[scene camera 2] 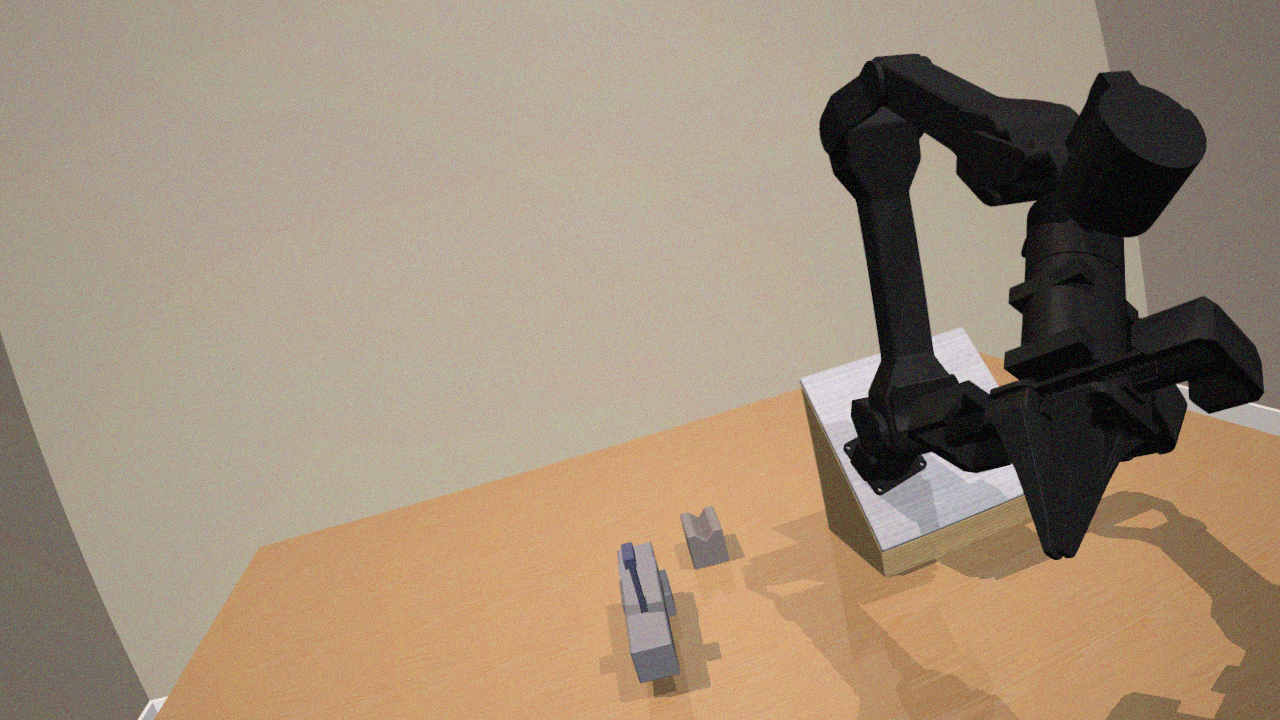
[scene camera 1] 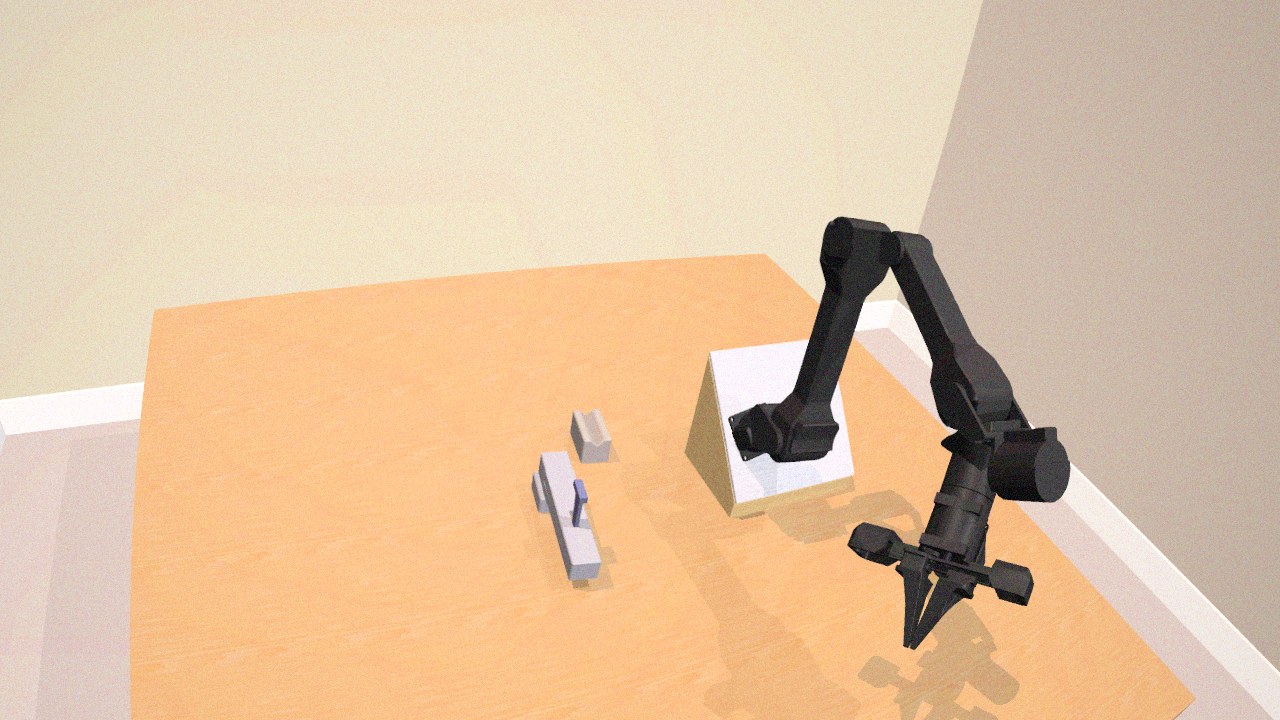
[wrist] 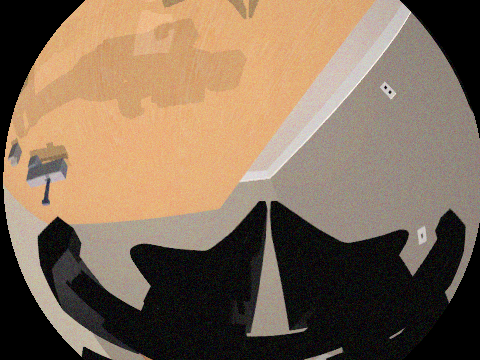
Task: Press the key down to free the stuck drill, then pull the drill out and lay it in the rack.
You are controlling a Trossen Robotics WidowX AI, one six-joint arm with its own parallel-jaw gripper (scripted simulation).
Labels:
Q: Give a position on a grey rack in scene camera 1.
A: At 592, 441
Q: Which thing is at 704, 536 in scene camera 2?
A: A grey rack.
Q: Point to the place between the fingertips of the gripper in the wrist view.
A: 267, 207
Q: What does the gripper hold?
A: Nothing.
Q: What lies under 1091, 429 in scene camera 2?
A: The gripper.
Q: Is the gripper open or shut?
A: Shut.

